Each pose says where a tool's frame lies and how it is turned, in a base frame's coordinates. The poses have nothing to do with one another.
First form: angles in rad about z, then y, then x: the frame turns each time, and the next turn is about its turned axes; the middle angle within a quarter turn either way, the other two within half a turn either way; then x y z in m.
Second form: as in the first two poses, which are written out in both.
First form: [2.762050, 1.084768, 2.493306, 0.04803, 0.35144, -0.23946]
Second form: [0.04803, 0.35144, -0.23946, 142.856, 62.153, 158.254]
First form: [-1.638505, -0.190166, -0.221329, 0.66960, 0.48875, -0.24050]
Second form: [0.66960, 0.48875, -0.24050, -12.681, -10.896, -93.879]
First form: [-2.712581, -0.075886, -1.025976, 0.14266, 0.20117, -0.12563]
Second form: [0.14266, 0.20117, -0.12563, -58.784, -4.348, -155.419]
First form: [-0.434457, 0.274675, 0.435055, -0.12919, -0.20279, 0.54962]
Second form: [-0.12919, -0.20279, 0.54962, 24.927, 15.738, -24.893]
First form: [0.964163, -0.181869, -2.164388, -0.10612, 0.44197, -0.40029]
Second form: [-0.10612, 0.44197, -0.40029, -124.010, -10.420, 55.242]
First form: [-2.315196, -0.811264, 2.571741, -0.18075, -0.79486, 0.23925]
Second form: [-0.18075, -0.79486, 0.23925, 147.350, -46.482, -132.651]
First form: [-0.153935, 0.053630, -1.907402, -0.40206, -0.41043, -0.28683]
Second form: [-0.40206, -0.41043, -0.28683, -109.286, 3.073, -8.820]
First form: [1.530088, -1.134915, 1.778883, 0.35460, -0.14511, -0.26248]
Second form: [0.35460, -0.14511, -0.26248, 101.922, -65.026, 87.668]
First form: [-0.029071, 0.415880, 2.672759, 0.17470, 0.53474, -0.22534]
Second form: [0.17470, 0.53474, -0.22534, 153.138, 23.828, -1.666]
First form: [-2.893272, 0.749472, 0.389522, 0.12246, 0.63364, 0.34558]
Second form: [0.12246, 0.63364, 0.34558, 22.318, 42.942, -165.772]
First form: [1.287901, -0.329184, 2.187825, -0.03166, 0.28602, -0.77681]
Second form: [-0.03166, 0.28602, -0.77681, 125.353, -18.861, 73.791]
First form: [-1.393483, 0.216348, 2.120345, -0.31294, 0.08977, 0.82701]
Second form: [-0.31294, 0.08977, 0.82701, 121.487, 12.396, -79.841]
